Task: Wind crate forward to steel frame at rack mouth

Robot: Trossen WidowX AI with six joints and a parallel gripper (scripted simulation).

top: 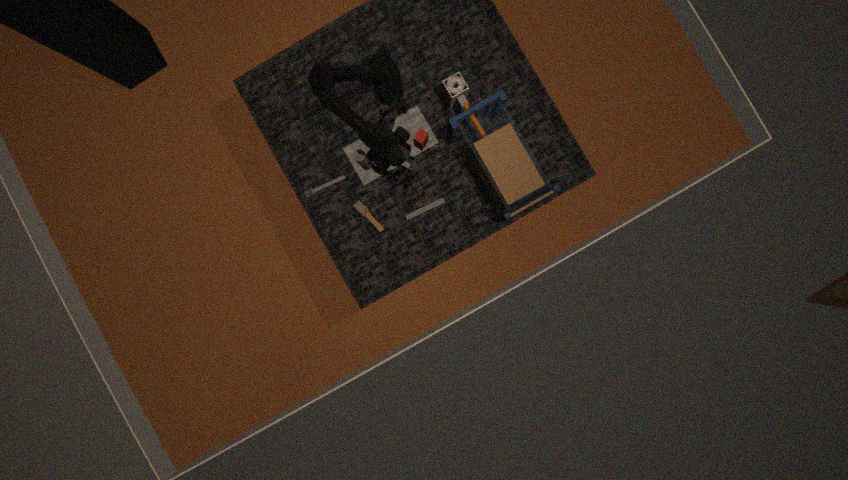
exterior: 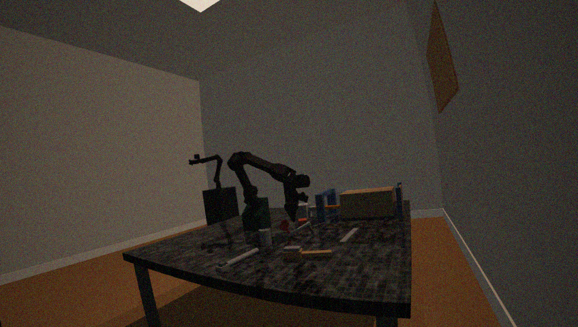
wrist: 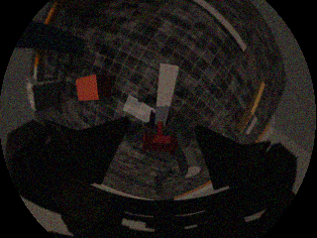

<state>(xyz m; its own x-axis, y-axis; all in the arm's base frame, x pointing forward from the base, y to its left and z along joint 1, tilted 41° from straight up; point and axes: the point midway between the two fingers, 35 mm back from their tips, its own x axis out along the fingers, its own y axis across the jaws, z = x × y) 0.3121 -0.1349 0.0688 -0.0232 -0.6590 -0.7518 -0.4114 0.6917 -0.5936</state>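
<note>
The winch handle is 5 cm below my gripper tip. From my gripper tip the other things lie so: red grip (4 cm behind, 3 cm below, 2 cm to the right); then wooden-handled tool (25 cm to the right, 16 cm ahead, 6 cm below); then flat grey bar (27 cm ahead, 8 cm below).
</note>
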